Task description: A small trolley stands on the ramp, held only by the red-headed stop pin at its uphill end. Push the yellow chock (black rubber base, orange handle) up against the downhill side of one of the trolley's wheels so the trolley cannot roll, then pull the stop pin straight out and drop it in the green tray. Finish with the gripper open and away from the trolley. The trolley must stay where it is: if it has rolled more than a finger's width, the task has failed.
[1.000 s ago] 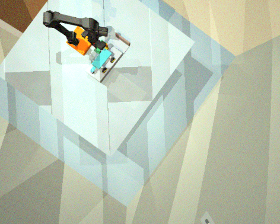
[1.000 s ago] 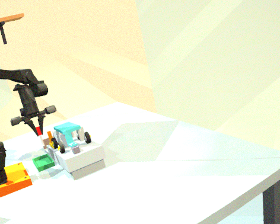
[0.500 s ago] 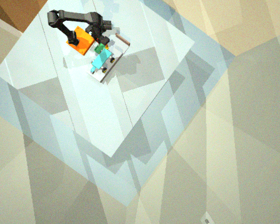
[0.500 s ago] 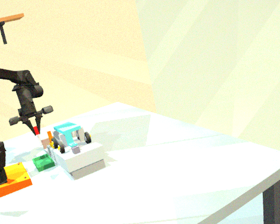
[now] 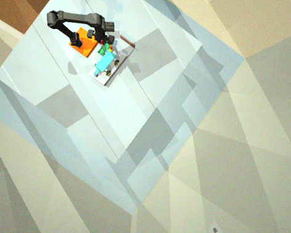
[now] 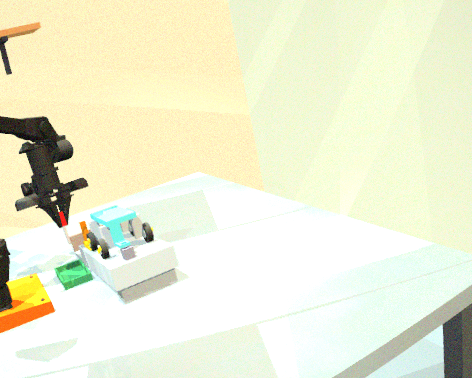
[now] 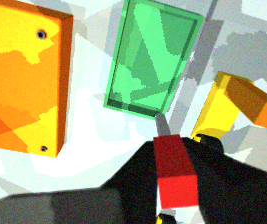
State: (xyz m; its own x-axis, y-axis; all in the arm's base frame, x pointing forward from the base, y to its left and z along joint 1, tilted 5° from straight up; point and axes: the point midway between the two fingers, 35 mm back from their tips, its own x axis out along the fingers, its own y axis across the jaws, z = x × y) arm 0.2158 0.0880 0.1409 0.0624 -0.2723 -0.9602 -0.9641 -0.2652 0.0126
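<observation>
My gripper tip is now right at the red-headed stop pin. From my gripper tip the other things lie so: green tray (10 mm behind, 140 mm below); then yellow chock (50 mm ahead, 50 mm below); then cyan trolley (90 mm ahead, 110 mm to the right, 30 mm below).
</observation>
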